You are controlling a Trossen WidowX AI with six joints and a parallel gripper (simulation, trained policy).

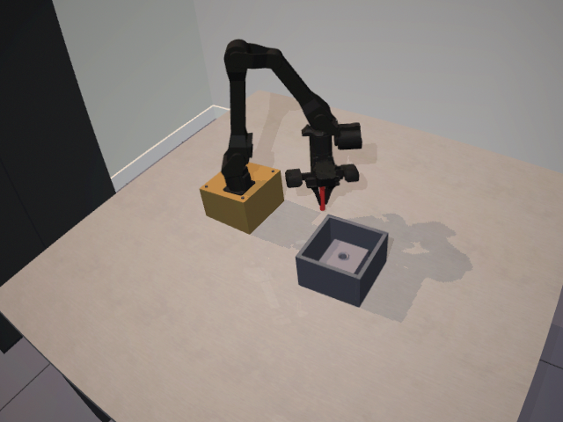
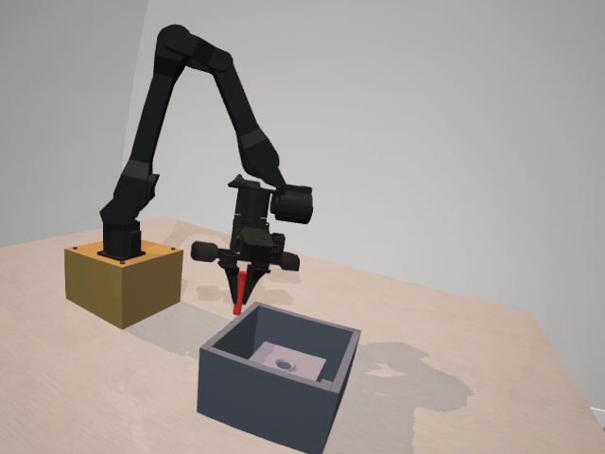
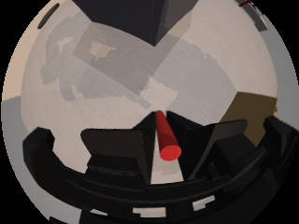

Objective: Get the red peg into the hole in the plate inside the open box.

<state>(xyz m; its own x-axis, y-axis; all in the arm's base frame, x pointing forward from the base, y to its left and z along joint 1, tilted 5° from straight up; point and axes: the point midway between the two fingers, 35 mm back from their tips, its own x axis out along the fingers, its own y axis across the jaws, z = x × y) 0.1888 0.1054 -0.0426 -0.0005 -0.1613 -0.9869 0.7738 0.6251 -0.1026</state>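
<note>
Now: the light grey plate 150 mm ahead of my gripper tip and 160 mm to the right of it. Round my gripper tip: dark grey box 150 mm ahead, 160 mm to the right, 20 mm below; red peg 10 mm to the left, 20 mm above.
</note>
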